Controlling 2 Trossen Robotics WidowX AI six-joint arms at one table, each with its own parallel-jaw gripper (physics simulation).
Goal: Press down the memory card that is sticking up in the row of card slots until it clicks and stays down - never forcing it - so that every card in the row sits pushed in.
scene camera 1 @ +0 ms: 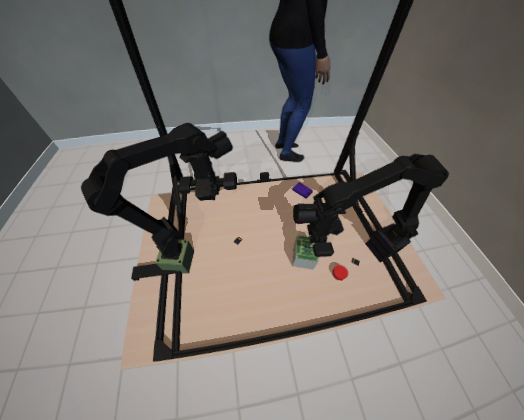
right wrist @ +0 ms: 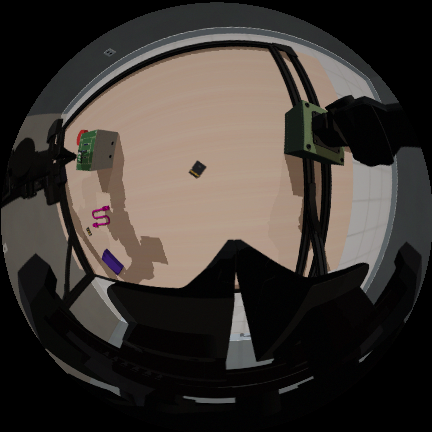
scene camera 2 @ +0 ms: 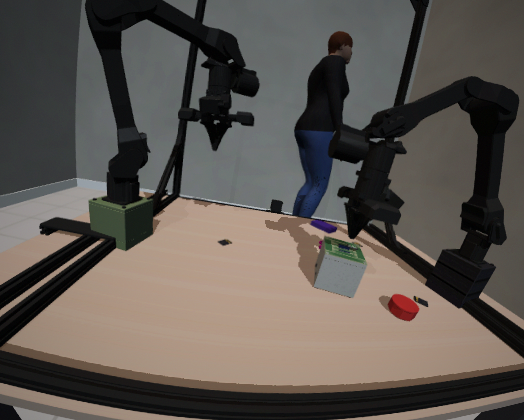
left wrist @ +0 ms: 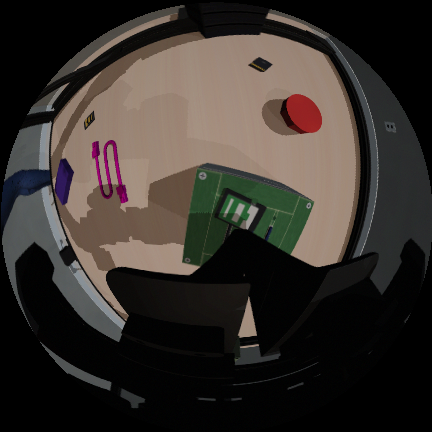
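Seen in the pictures: left gripper, fingertip midpoint: (scene camera 1: 311,242) (right wrist: 75,156) (scene camera 2: 351,238) (left wrist: 239,235); right gripper, fingertip midpoint: (scene camera 1: 214,199) (right wrist: 233,245) (scene camera 2: 214,150); left arm's base, origin of the base link: (scene camera 1: 394,235) (right wrist: 44,180) (scene camera 2: 469,257); right arm's base, origin of the base link: (scene camera 1: 172,251) (right wrist: 326,131) (scene camera 2: 122,199).
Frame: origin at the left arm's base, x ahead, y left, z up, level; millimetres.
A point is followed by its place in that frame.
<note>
A light grey box with a green circuit-board top (scene camera 1: 301,258) (scene camera 2: 340,272) (left wrist: 295,202) (right wrist: 105,151) stands right of the table's middle in scene camera 1. In the left wrist view a black-edged piece with white stripes (left wrist: 240,209) {x 322, y -107, z -23 mm} and a thin blue part (left wrist: 269,233) {x 352, y -90, z -27 mm} show on the board. My left fingers hide part of the card row; which card stands higher I cannot tell. My left gripper (scene camera 2: 354,236) {x 331, y -113, z -5 mm} (left wrist: 239,235) {x 331, y -113, z -5 mm} is shut and empty, its tips a little above the board. My right gripper (scene camera 2: 215,148) {x 627, y -352, z 115 mm} (right wrist: 233,245) {x 627, y -352, z 115 mm} is shut and empty, high above the table's back left.
Loose black cards (scene camera 1: 238,240) {x 573, y -285, z -113 mm} (scene camera 1: 355,261) {x 150, y 1, z -113 mm} lie on the table. A red disc (scene camera 1: 340,272) {x 253, y 17, z -89 mm} (scene camera 2: 403,307) {x 269, y 27, z -89 mm} lies near the box. A magenta cable (left wrist: 120,172) {x 240, y -254, z -112 mm} and a purple block (scene camera 1: 302,190) {x 166, y -430, z -97 mm} (left wrist: 63,181) {x 168, y -416, z -97 mm} lie behind it. A black frame rail (scene camera 1: 300,327) {x 495, y 125, z -95 mm} edges the table.
</note>
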